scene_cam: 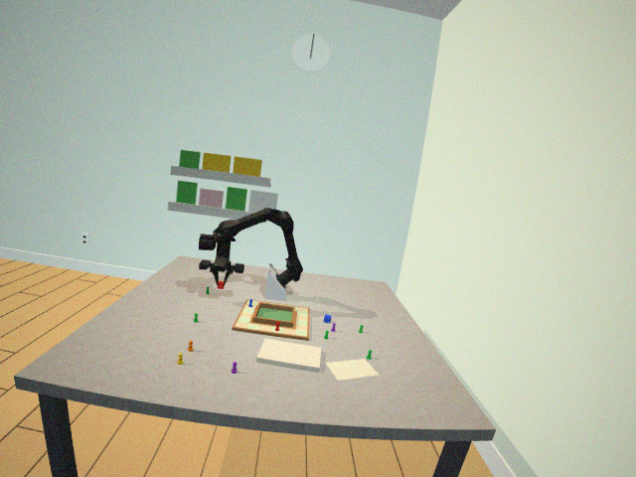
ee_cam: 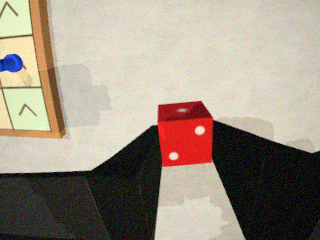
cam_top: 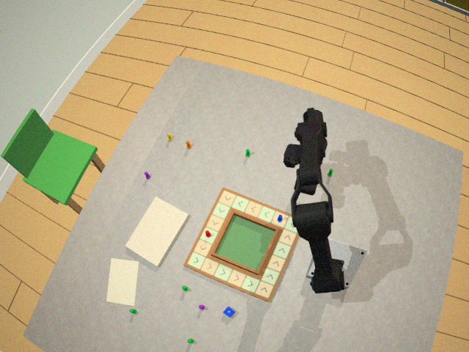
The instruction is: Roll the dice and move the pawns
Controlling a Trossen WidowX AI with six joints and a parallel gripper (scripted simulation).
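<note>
My gripper tip is 460 mm to the right of the blue die, 120 mm short of it and 60 mm above it. Also, from my gripper tip: green tray: 240 mm to the left, 130 mm ahead, 70 mm below; red pawn: 250 mm ahead, 240 mm to the left, 50 mm below; blue pawn: 140 mm to the left, 50 mm below, 50 mm ahead.
</note>
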